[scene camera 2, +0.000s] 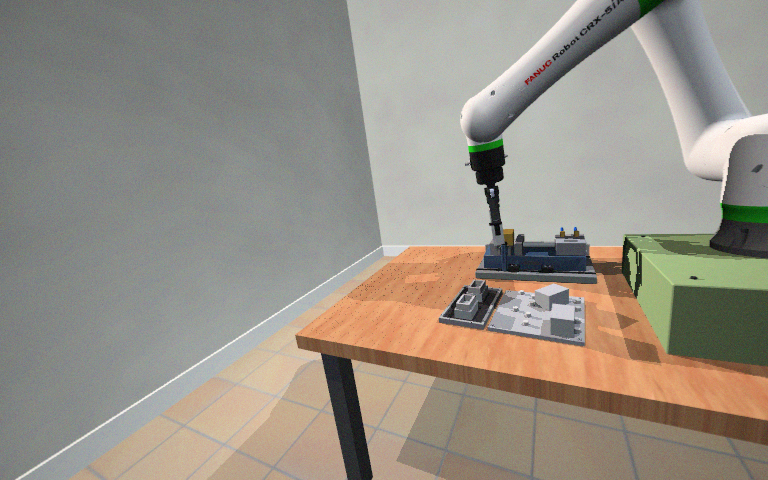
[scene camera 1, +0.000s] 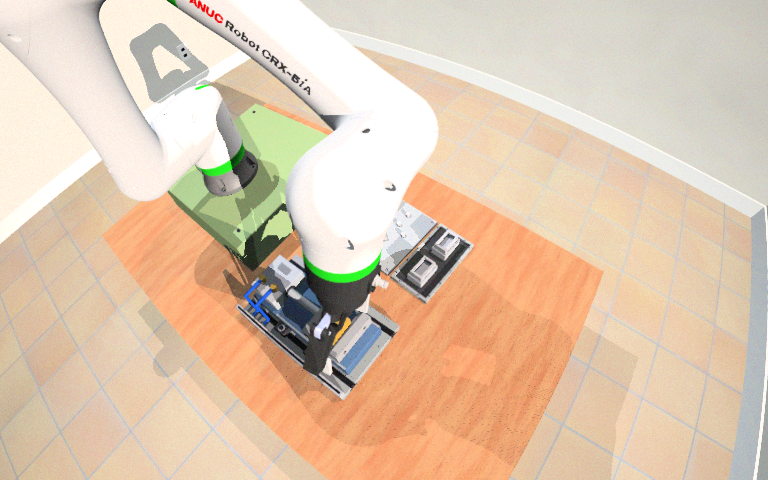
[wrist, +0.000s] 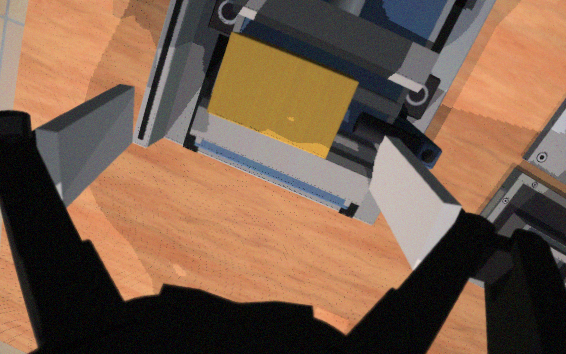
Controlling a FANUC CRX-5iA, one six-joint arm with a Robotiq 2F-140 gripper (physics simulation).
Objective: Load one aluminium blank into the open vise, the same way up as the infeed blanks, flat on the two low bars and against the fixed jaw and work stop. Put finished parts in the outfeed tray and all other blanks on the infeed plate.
In view: my gripper [scene camera 1: 342, 338], a brass blank [wrist: 261, 86] and an outfeed tray [scene camera 1: 442, 273].
My gripper shows as well in scene camera 2 [scene camera 2: 497, 236] and in the wrist view [wrist: 256, 137]. The outfeed tray is seen too in scene camera 2 [scene camera 2: 485, 306] and in the wrist view [wrist: 533, 204].
